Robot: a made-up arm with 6 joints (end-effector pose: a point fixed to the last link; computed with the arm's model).
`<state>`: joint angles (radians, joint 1 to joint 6).
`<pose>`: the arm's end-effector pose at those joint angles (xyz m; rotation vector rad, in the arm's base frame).
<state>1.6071 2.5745 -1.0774 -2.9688 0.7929 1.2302</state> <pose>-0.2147 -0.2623 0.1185 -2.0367 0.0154 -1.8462</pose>
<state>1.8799 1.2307 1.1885 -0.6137 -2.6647 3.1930</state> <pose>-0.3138 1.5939 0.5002 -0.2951 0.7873 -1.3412</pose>
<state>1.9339 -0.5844 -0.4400 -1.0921 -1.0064 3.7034</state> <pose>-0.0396 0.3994 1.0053 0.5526 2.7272 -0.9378</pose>
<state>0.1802 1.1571 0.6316 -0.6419 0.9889 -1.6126</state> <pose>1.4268 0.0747 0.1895 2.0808 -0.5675 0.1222</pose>
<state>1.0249 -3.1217 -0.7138 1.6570 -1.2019 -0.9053</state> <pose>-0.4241 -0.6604 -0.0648 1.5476 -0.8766 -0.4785</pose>
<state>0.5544 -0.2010 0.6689 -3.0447 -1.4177 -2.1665</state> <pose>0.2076 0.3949 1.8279 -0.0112 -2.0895 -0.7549</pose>
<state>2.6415 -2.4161 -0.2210 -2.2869 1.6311 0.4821</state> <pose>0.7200 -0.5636 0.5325 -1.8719 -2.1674 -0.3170</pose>
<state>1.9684 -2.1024 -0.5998 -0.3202 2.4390 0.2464</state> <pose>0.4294 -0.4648 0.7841 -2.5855 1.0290 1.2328</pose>
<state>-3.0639 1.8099 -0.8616 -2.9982 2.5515 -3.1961</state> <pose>-0.0427 -0.2292 -0.1590 -1.5300 -0.3501 -2.6222</pose>
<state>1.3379 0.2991 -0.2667 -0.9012 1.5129 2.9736</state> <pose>0.3340 0.7962 0.5924 -1.9901 -0.5255 -0.4055</pose>
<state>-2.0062 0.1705 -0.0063 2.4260 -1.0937 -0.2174</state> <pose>-0.2599 -0.9657 1.2138 0.8433 -2.1778 1.5564</pose>
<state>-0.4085 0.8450 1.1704 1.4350 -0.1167 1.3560</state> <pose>1.2186 -0.5610 1.4217 -2.7188 0.6494 -0.5616</pose>
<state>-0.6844 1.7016 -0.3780 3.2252 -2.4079 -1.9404</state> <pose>0.4615 -0.0839 -0.4382 -1.2112 0.0772 -0.7393</pose>
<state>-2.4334 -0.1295 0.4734 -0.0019 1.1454 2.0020</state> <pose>-0.5849 -0.2014 1.6879 1.3995 -0.8832 1.3370</pose>
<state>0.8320 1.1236 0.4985 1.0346 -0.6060 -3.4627</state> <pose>1.1251 1.0626 0.4221 1.7652 0.5837 -0.7179</pose>
